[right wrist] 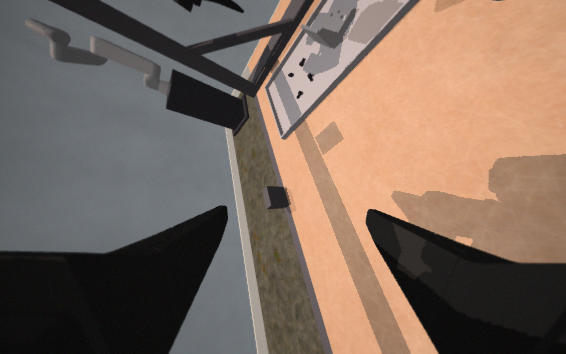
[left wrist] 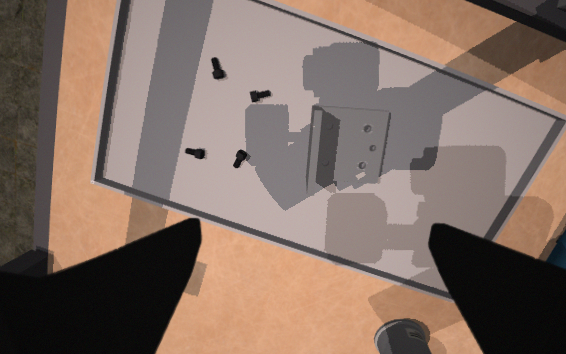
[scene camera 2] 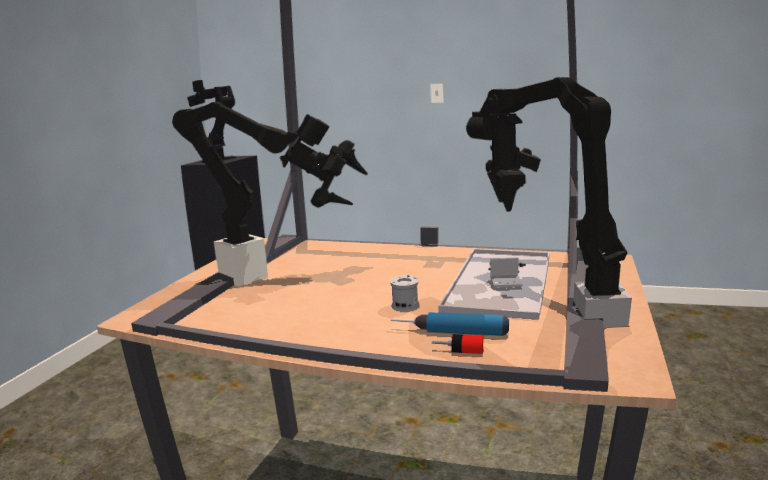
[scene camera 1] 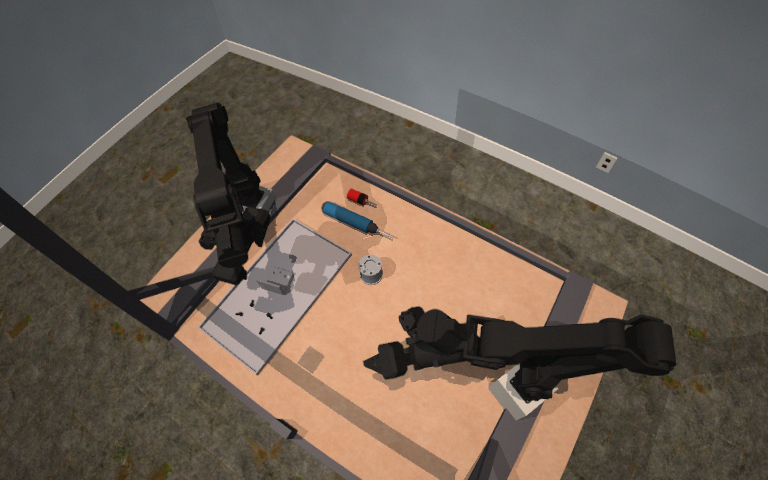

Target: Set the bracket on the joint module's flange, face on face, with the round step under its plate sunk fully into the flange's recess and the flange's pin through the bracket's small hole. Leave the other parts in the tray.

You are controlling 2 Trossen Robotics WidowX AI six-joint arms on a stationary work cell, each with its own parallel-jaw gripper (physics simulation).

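Seen in the pictures: left gripper, fingertip midpoint: (left wrist: 314, 232) (scene camera 2: 504, 206) (scene camera 1: 252, 262); right gripper, fingertip midpoint: (right wrist: 297, 214) (scene camera 2: 359, 189) (scene camera 1: 377, 360); left arm's base at its link origin: (scene camera 2: 602, 289) (scene camera 1: 250, 197); right arm's base at its link origin: (scene camera 2: 238, 240) (scene camera 1: 528, 384).
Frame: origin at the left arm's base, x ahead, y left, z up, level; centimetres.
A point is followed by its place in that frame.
Note:
The grey L-shaped bracket (scene camera 1: 275, 278) @(z -4.7, x 17.5, y -20.2 cm) (scene camera 2: 504, 267) @(z -2.6, x 18.3, y -23.3 cm) (left wrist: 353, 145) @(z -4.7, x 18.0, y -19.8 cm) (right wrist: 340, 22) @(z -4.7, x 20.6, y -19.6 cm) lies in the tray (scene camera 1: 257, 350) @(z -5.9, x 21.5, y -40.4 cm) (left wrist: 125, 125) @(z -5.9, x 18.2, y -42.6 cm) (right wrist: 280, 107) @(z -5.9, x 15.2, y -41.3 cm), its plate with three holes facing up and its wall upright. The step under the plate is hidden. The grey cylindrical joint module (scene camera 1: 370, 270) @(z -0.3, x 42.9, y -11.4 cm) (scene camera 2: 404, 294) @(z -2.5, x 42.2, y -7.0 cm) (left wrist: 402, 339) @(z -3.5, x 39.6, y -10.9 cm) stands upright on the table beside the tray, flange up; its pin is too small to make out. My left gripper (scene camera 1: 240, 277) (scene camera 2: 508, 208) @(z 12.5, x 18.2, y -24.2 cm) (left wrist: 314, 232) @(z 12.5, x 18.2, y -24.2 cm) is open and empty, high above the tray. My right gripper (scene camera 1: 368, 365) @(z 15.3, x 54.6, y -37.1 cm) (scene camera 2: 359, 187) @(z 15.3, x 54.6, y -37.1 cm) (right wrist: 297, 214) @(z 15.3, x 54.6, y -37.1 cm) is open and empty, raised over the table, away from the module.
Several black screws (scene camera 1: 269, 315) @(z -5.2, x 20.6, y -30.6 cm) (left wrist: 217, 70) @(z -4.9, x 12.3, y -32.9 cm) (right wrist: 300, 94) @(z -5.3, x 20.9, y -34.9 cm) lie in the tray, apart from the bracket. A blue screwdriver (scene camera 1: 348, 216) @(z -2.4, x 30.3, y 4.1 cm) (scene camera 2: 467, 323) @(z -3.2, x 29.2, y 7.0 cm) and a red-and-black one (scene camera 1: 356, 196) @(z -3.1, x 29.7, y 12.2 cm) (scene camera 2: 468, 344) @(z -3.9, x 29.5, y 14.7 cm) lie beyond the module in scene camera 1. Dark frame bars (scene camera 1: 447, 215) @(z -4.3, x 57.7, y 14.7 cm) edge the table.

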